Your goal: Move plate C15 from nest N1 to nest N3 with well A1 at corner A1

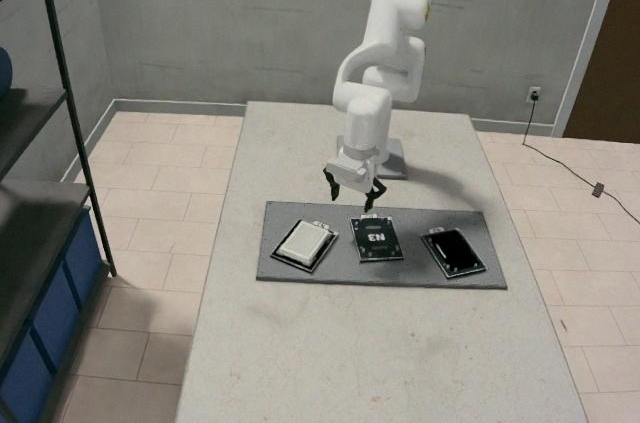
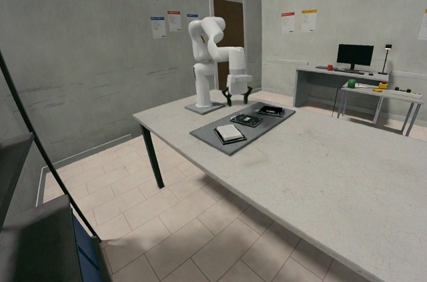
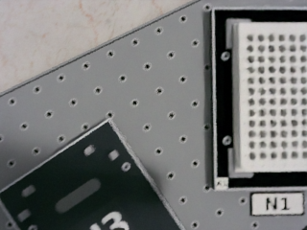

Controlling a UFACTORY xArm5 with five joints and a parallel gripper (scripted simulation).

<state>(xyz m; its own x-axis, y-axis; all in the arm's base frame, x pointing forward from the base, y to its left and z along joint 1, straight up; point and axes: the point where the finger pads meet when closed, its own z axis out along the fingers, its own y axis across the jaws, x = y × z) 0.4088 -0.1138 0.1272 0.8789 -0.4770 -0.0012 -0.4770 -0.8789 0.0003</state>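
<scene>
Right now my hand is 3 cm short of the white plate, 12 cm to the left of it and 11 cm above it. The rest, counted from my hand: black plate: 6 cm ahead, 29 cm to the left, 11 cm below; then nest N3: 1 cm ahead, 8 cm to the left, 13 cm below.
</scene>
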